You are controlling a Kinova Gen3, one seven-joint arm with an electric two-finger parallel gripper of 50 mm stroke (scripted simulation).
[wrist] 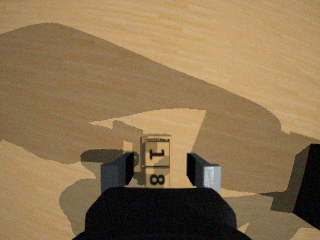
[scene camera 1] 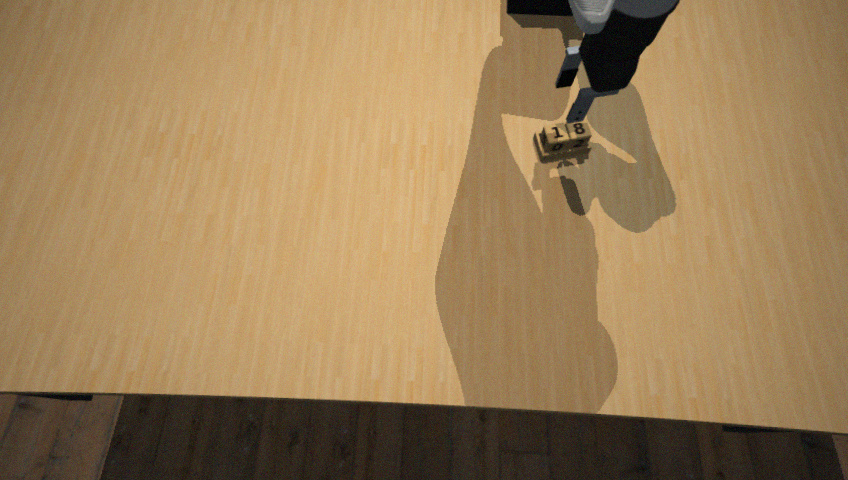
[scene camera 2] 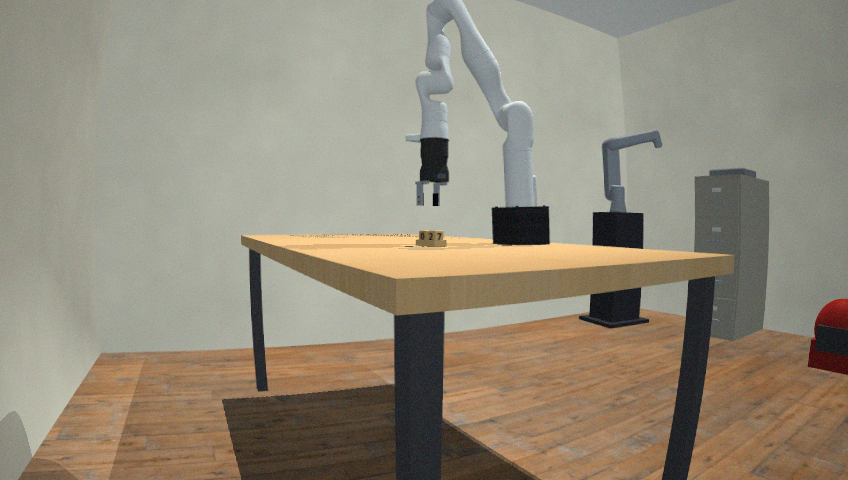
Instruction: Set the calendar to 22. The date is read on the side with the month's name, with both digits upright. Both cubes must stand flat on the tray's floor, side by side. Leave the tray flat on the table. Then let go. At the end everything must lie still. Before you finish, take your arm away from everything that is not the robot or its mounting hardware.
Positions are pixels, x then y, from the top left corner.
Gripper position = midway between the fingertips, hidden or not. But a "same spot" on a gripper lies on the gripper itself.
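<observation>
My gripper is there for you in scene camera 2 (428,205), and scene camera 1 and the wrist view show it too. On my gripper, (scene camera 1: 579,109) and (wrist: 125,167) are the same spot.
</observation>
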